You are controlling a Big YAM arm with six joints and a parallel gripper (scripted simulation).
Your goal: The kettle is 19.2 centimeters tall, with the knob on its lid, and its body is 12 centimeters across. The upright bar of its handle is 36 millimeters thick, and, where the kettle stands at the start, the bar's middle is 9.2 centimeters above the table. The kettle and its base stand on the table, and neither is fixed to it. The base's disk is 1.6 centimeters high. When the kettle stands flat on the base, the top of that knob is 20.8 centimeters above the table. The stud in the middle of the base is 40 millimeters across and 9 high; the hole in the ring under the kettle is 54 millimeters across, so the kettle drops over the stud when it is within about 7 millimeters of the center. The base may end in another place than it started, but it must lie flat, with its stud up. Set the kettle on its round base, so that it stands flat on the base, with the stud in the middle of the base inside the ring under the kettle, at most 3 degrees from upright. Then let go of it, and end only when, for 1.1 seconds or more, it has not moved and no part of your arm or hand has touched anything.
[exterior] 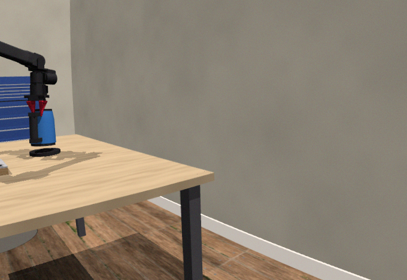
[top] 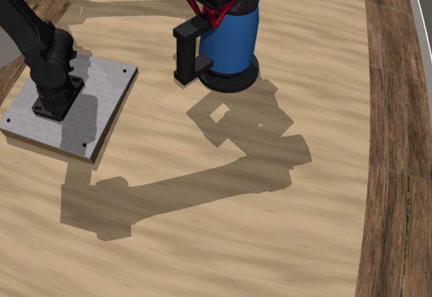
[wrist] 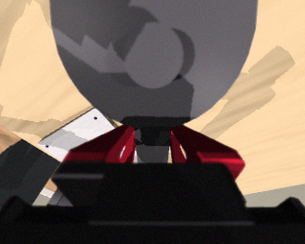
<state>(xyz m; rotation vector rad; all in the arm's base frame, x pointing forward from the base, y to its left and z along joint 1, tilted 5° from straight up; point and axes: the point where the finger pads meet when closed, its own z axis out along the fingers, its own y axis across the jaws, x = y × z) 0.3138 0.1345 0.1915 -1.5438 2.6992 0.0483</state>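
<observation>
Now: the blue kettle 1 cm ahead of my hand, 3 cm to the left of it and 6 cm below it. Round my hand: black round base: 3 cm ahead, 6 cm to the left, 19 cm below.
</observation>
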